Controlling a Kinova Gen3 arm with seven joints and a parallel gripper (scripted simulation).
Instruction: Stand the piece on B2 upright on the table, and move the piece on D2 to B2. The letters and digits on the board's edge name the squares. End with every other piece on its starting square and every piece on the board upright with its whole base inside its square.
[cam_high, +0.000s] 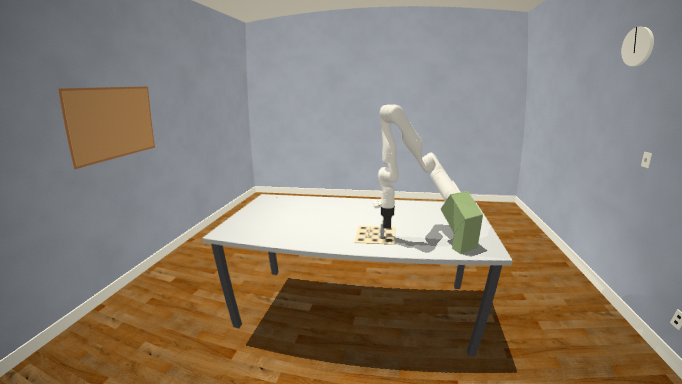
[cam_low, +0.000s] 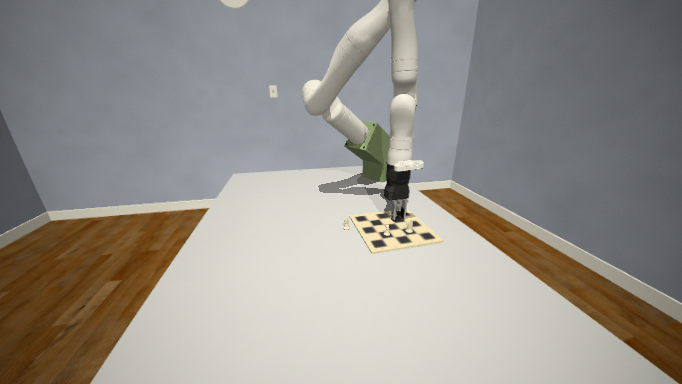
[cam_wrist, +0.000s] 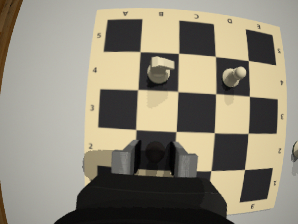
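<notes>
My gripper is now 10 mm above the black piece. Round my hand: small chessboard: 50 mm to the right, 30 mm below, 30 mm ahead; pale piece: 170 mm to the right, 50 mm behind, 10 mm below.
</notes>
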